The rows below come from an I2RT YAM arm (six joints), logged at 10 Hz.
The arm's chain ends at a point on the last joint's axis. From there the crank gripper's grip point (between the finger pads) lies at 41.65 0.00 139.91 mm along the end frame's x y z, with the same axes.
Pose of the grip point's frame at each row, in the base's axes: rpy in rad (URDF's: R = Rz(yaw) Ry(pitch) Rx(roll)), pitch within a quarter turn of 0, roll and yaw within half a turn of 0; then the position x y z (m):
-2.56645 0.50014 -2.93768 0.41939 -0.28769 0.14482
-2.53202 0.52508 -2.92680 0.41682 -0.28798 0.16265
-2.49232 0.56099 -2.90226 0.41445 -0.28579 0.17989
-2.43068 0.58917 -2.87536 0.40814 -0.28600 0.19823
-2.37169 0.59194 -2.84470 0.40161 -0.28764 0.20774
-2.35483 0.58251 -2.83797 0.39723 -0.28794 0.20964
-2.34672 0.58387 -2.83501 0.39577 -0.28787 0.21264
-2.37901 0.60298 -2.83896 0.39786 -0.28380 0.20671
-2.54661 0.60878 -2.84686 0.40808 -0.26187 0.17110
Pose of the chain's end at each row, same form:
-2.56645 0.50014 -2.93768 0.38464 -0.21716 0.26781
-2.53202 0.52508 -2.92680 0.37878 -0.21429 0.28279
-2.49232 0.56099 -2.90226 0.37106 -0.20931 0.29641
-2.43068 0.58917 -2.87536 0.36069 -0.20431 0.30952
-2.37169 0.59194 -2.84470 0.35257 -0.20080 0.31434
-2.35483 0.58251 -2.83797 0.34894 -0.19926 0.31506
-2.34672 0.58387 -2.83501 0.34726 -0.19848 0.31736
-2.37901 0.60298 -2.83896 0.34704 -0.19842 0.31365
-2.54661 0.60878 -2.84686 0.35459 -0.19616 0.28997

